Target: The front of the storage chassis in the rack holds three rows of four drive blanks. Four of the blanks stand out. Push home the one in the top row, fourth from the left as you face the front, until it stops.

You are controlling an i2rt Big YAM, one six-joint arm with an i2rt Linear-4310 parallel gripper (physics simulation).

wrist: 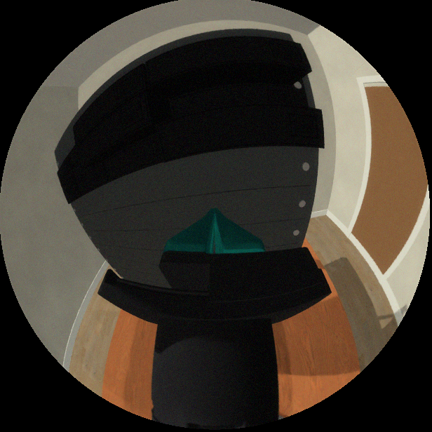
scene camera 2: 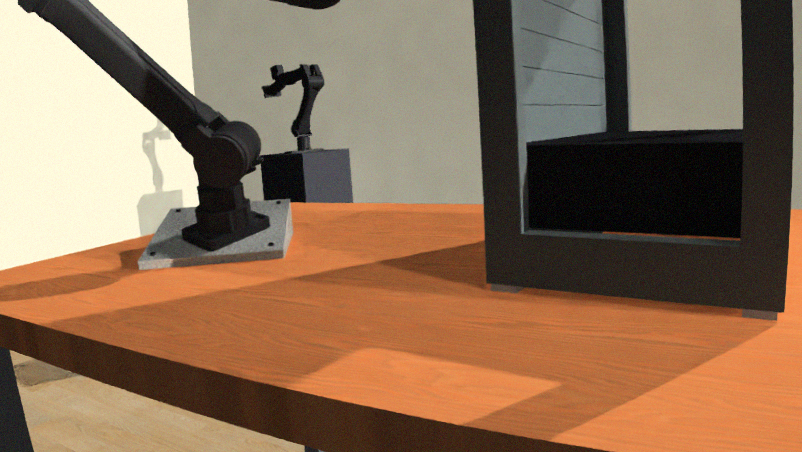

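Where they show: arm's base at its link origin: (scene camera 2: 226, 232).
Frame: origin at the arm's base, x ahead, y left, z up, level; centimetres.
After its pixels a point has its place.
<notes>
The storage chassis (wrist: 215, 127) shows as a very dark front across the upper part of the wrist view. Its rows and separate blanks are too dark to tell apart, so I cannot pick out the fourth blank of the top row. Dark pieces jut out at its right side. My gripper (wrist: 214, 213) is shut, with its teal fingers together and nothing between them. The fingertips appear below the chassis front in the wrist view, over the grey panels (wrist: 200, 205); whether they touch anything cannot be told. The gripper and the chassis do not show in the scene view.
The rack (scene camera 2: 497, 168) {x 49.0, y 0.1, z 9.9 cm} stands on the wooden table (scene camera 2: 336, 314) {x 38.2, y -13.9, z -3.3 cm}, with a black box (scene camera 2: 634, 188) {x 61.9, y 4.6, z 7.6 cm} low inside it. My arm (scene camera 2: 146, 72) {x -0.4, y -10.9, z 25.3 cm} rises from a grey base plate (scene camera 2: 168, 250) {x -2.3, y -9.5, z -1.2 cm} at the left. A second, small arm (scene camera 2: 306, 101) stands on a pedestal (scene camera 2: 327, 175) behind.
</notes>
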